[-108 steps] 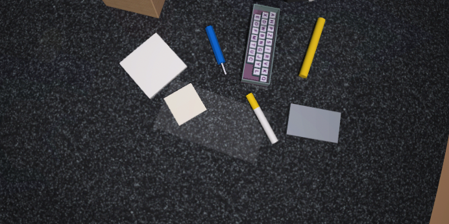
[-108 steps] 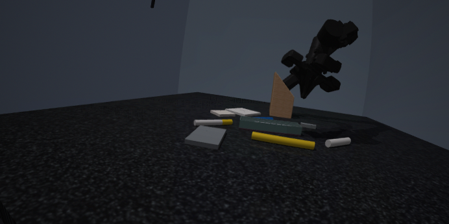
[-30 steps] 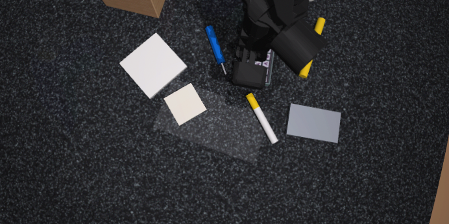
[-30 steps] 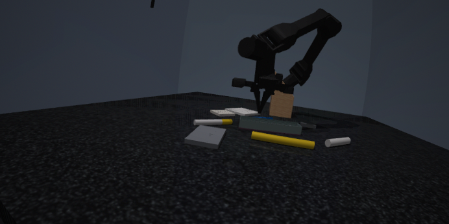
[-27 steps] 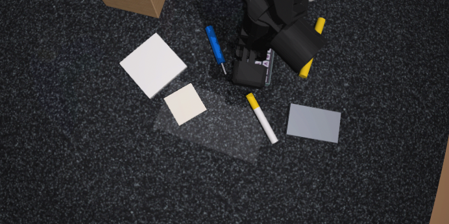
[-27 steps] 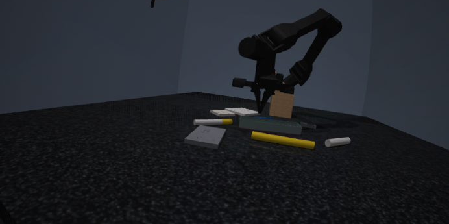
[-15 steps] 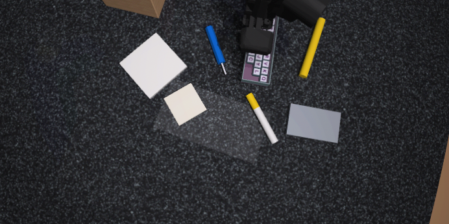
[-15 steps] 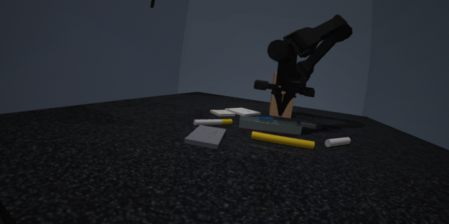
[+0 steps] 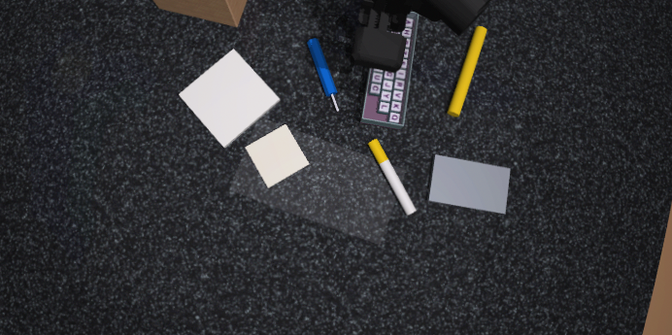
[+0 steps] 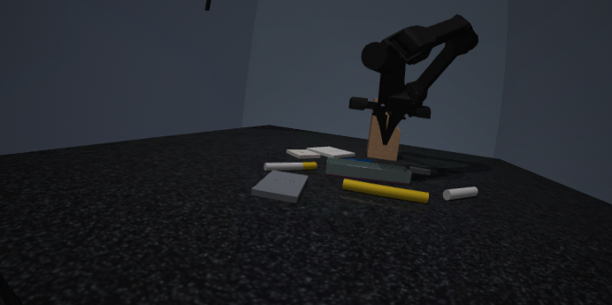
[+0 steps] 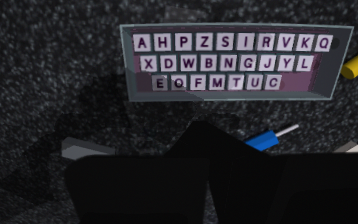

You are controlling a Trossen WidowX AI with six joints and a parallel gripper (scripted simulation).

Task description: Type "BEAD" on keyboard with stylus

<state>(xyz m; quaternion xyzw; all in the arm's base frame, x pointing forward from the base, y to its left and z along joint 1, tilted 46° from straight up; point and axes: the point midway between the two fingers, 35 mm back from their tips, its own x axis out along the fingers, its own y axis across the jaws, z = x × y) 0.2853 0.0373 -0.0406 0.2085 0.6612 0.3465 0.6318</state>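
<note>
Now: the blue stylus 90 mm to the right of my gripper tip, 60 mm below it and 40 mm behind it. The rest, counted from my gripper tip: yellow rod (160 mm ahead, 60 mm below, 10 mm to the left); stylus tip (120 mm to the right, 60 mm below, 20 mm behind); small grey block (110 mm to the left, 90 mm behind, 70 mm below).
</note>
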